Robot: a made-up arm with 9 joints. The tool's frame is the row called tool.
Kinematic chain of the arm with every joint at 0, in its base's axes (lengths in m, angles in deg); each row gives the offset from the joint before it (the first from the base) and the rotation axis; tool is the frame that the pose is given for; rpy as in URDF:
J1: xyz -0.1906 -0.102 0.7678 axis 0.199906 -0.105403 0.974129
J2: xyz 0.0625 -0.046 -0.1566 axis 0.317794 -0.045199 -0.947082
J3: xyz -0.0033 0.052 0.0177 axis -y
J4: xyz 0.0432 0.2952 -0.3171 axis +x
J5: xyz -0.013 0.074 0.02 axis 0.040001 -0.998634 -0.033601
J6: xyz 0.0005 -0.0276 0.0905 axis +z
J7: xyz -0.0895 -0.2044 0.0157 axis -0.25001 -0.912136 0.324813
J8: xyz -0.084 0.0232 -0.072 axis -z
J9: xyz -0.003 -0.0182 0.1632 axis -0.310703 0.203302 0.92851
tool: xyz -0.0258 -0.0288 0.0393 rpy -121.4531 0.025 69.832
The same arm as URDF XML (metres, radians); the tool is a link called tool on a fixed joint. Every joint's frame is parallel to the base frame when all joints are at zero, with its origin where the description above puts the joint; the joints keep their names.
<robot name="arm">
<link name="base"/>
<link name="link1"/>
<link name="link2"/>
<link name="link3"/>
<link name="link4"/>
<link name="link5"/>
<link name="link6"/>
<link name="link7"/>
<link name="link8"/>
<link name="link9"/>
<link name="tool"/>
<joint name="J1" type="continuous"><parent link="base"/><child link="link1"/><origin xyz="-0.1906 -0.102 0.7678" rpy="0 0 0"/><axis xyz="0.199906 -0.105403 0.974129"/></joint>
<joint name="J2" type="continuous"><parent link="link1"/><child link="link2"/><origin xyz="0.0625 -0.046 -0.1566" rpy="0 0 0"/><axis xyz="0.317794 -0.045199 -0.947082"/></joint>
<joint name="J3" type="continuous"><parent link="link2"/><child link="link3"/><origin xyz="-0.0033 0.052 0.0177" rpy="0 0 0"/><axis xyz="0 -1 0"/></joint>
<joint name="J4" type="continuous"><parent link="link3"/><child link="link4"/><origin xyz="0.0432 0.2952 -0.3171" rpy="0 0 0"/><axis xyz="1 0 0"/></joint>
<joint name="J5" type="continuous"><parent link="link4"/><child link="link5"/><origin xyz="-0.013 0.074 0.02" rpy="0 0 0"/><axis xyz="0.040001 -0.998634 -0.033601"/></joint>
<joint name="J6" type="continuous"><parent link="link5"/><child link="link6"/><origin xyz="0.0005 -0.0276 0.0905" rpy="0 0 0"/><axis xyz="0 0 1"/></joint>
<joint name="J7" type="continuous"><parent link="link6"/><child link="link7"/><origin xyz="-0.0895 -0.2044 0.0157" rpy="0 0 0"/><axis xyz="-0.25001 -0.912136 0.324813"/></joint>
<joint name="J8" type="continuous"><parent link="link7"/><child link="link8"/><origin xyz="-0.084 0.0232 -0.072" rpy="0 0 0"/><axis xyz="0 0 -1"/></joint>
<joint name="J9" type="continuous"><parent link="link8"/><child link="link9"/><origin xyz="-0.003 -0.0182 0.1632" rpy="0 0 0"/><axis xyz="-0.310703 0.203302 0.92851"/></joint>
<joint name="tool_joint" type="fixed"><parent link="link9"/><child link="tool"/><origin xyz="-0.0258 -0.0288 0.0393" rpy="-2.1198 0.0004 1.2188"/></joint>
</robot>

